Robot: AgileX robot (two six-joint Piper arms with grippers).
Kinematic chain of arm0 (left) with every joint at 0, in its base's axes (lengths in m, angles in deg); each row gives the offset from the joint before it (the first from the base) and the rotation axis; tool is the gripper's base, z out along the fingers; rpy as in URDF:
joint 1: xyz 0 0 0.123 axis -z
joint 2: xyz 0 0 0 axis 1 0.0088 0
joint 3: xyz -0.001 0.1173 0.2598 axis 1 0.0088 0
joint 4: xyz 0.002 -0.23 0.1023 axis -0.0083 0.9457 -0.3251
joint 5: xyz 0 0 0 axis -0.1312 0.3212 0.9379
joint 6: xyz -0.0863 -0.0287 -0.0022 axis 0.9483 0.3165 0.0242
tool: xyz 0 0 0 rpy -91.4 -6.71 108.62
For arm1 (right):
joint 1: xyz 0 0 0.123 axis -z
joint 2: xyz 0 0 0 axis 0.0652 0.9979 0
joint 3: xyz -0.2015 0.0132 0.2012 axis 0.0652 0.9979 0
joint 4: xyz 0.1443 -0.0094 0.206 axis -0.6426 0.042 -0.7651
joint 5: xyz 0 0 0 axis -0.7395 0.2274 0.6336
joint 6: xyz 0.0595 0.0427 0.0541 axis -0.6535 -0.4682 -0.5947
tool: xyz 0 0 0 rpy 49.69 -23.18 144.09
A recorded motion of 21 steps. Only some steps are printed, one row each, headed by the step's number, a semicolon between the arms.
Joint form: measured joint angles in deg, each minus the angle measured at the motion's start. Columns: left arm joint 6, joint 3, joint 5, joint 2, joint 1, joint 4; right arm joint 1, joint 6, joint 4, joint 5, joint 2, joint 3.
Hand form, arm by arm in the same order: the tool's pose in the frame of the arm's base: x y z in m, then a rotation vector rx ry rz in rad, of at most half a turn. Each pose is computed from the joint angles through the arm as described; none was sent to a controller.
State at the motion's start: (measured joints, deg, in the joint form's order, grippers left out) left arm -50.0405 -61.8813 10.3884 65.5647 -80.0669 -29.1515; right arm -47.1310 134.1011 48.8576 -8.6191 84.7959 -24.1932
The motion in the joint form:
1: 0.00 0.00 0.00 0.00 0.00 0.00; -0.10 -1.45 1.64 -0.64 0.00 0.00
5: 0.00 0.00 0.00 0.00 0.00 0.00; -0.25 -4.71 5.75 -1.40 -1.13 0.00
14: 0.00 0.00 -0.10 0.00 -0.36 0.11; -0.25 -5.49 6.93 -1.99 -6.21 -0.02
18: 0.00 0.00 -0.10 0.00 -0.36 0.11; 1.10 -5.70 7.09 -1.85 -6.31 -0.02
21: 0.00 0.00 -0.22 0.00 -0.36 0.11; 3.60 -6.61 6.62 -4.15 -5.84 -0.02
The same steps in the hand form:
1: 0.4593 -0.1424 0.3888 0.4861 2.0833 -1.0414; 0.3585 0.3631 0.2726 -1.4492 1.5140 0.2507
5: 0.4593 -0.1424 0.3888 0.4861 2.0833 -1.0414; 0.3574 0.3603 0.2824 -1.4334 1.5015 0.2147
14: 0.4600 -0.1397 0.3888 0.4801 2.0838 -1.0407; 0.3467 0.3487 0.3273 -1.3731 1.4272 0.1970
18: 0.4600 -0.1397 0.3888 0.4801 2.0838 -1.0407; 0.3545 0.3402 0.3280 -1.3557 1.4439 0.1822
21: 0.4598 -0.1397 0.3888 0.4817 2.0851 -1.0415; 0.3722 0.3255 0.3270 -1.2783 1.4728 0.1583

